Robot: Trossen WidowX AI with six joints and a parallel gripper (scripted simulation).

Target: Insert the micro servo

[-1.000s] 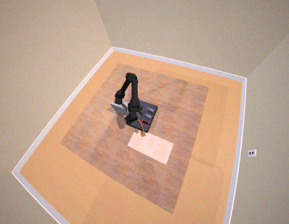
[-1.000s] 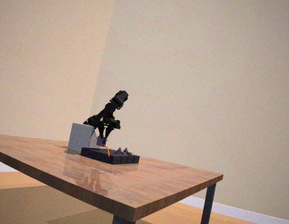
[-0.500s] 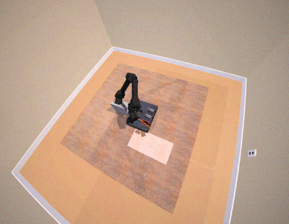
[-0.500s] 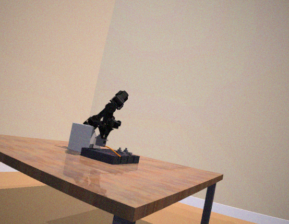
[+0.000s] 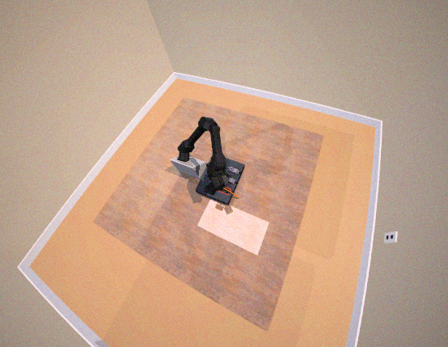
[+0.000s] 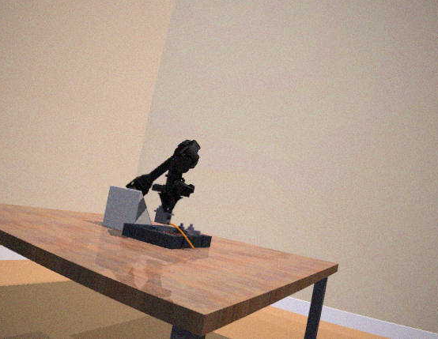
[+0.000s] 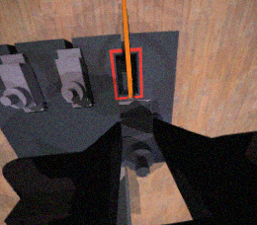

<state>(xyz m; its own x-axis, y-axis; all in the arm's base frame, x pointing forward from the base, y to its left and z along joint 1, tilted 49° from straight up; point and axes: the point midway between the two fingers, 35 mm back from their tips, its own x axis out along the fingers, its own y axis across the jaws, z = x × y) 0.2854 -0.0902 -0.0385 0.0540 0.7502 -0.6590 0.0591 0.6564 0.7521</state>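
Now: gripper tip 100 mm above the dark deck, 80 mm to the right of it and 60 mm past it.
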